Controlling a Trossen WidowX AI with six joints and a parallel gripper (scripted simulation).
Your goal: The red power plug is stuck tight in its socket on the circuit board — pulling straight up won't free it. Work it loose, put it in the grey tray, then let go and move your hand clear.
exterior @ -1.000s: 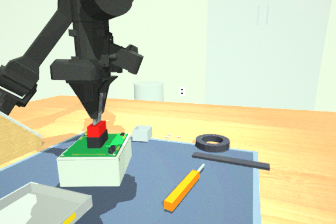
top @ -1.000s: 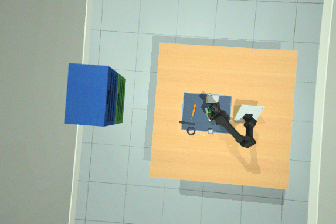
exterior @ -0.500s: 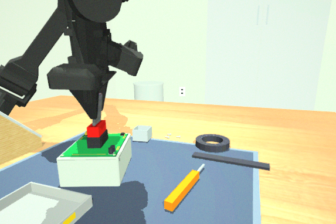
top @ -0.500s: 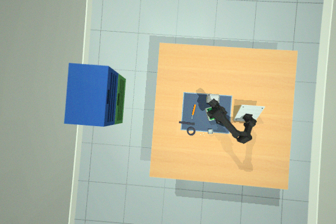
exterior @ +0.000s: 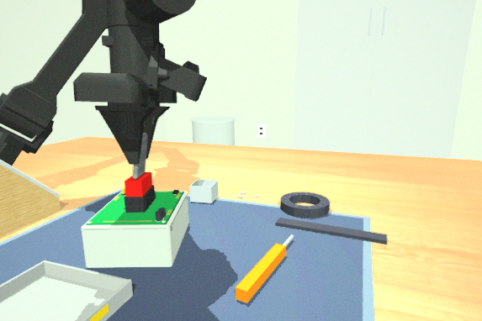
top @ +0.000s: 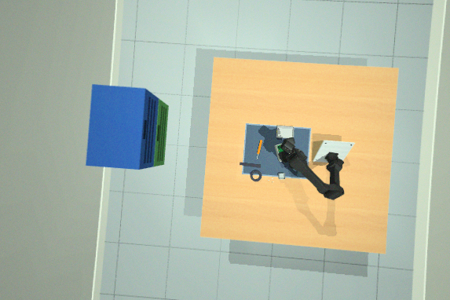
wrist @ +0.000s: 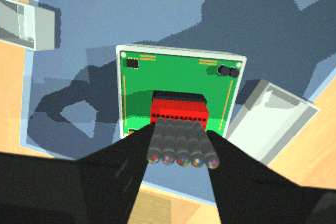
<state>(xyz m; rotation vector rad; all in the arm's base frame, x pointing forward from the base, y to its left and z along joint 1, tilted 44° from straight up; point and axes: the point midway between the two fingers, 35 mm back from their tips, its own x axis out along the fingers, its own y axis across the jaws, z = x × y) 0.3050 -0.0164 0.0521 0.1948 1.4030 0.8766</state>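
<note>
The red power plug lies 20 mm below my gripper tip. The rest, counted from my gripper tip: blue mat: 110 mm below, 50 mm ahead; dark flat bar: 220 mm ahead, 130 mm to the left, 110 mm below.
</note>
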